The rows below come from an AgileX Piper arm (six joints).
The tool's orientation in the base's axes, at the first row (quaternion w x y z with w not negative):
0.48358, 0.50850, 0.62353, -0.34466
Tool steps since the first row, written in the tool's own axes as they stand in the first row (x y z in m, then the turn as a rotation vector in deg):
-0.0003, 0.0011, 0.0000, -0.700, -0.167, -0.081
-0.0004, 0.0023, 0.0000, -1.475, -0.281, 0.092
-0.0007, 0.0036, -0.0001, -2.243, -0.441, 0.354
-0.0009, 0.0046, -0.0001, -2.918, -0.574, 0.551
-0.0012, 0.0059, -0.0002, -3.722, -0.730, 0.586
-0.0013, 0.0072, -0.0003, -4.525, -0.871, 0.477
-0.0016, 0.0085, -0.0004, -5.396, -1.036, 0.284
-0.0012, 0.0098, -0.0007, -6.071, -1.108, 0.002
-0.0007, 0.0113, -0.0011, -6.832, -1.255, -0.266
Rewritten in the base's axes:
0.0011, 0.0002, 0.0004, -0.171, -0.177, 0.681
0.0022, 0.0004, 0.0005, -0.226, -0.597, 1.362
0.0035, 0.0008, 0.0009, -0.303, -1.109, 2.007
0.0044, 0.0009, 0.0012, -0.372, -1.526, 2.585
0.0057, 0.0013, 0.0016, -0.502, -1.839, 3.331
0.0069, 0.0017, 0.0018, -0.654, -2.014, 4.120
0.0081, 0.0020, 0.0022, -0.849, -2.139, 4.998
0.0093, 0.0027, 0.0020, -0.979, -2.100, 5.720
0.0107, 0.0036, 0.0017, -1.178, -2.118, 6.515

